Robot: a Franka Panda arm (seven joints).
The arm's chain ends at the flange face. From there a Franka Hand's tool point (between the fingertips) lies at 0.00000 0.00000 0.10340 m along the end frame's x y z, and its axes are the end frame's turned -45 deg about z.
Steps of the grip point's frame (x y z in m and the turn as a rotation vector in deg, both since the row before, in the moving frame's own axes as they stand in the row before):
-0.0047, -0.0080, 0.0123, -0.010, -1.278, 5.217
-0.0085, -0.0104, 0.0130, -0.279, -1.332, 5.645
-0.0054, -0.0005, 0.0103, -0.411, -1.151, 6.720
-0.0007, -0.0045, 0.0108, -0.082, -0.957, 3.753
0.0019, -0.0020, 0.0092, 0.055, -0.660, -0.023
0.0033, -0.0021, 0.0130, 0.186, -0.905, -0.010
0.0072, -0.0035, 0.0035, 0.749, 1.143, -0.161
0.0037, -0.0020, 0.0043, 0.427, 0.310, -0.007
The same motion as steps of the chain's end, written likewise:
-0.0073, -0.0039, 0.0123, -0.911, -0.897, 5.217
-0.0119, -0.0033, 0.0130, -1.139, -0.745, 5.645
-0.0031, 0.0015, 0.0103, -1.105, -0.523, 6.720
-0.0025, -0.0040, 0.0108, -0.735, -0.619, 3.753
0.0008, -0.0035, 0.0092, -0.428, -0.506, -0.023
0.0022, -0.0047, 0.0130, -0.508, -0.771, -0.010
0.0021, -0.0052, 0.0035, 1.338, 0.279, -0.161
0.0014, -0.0031, 0.0043, 0.521, -0.083, -0.007

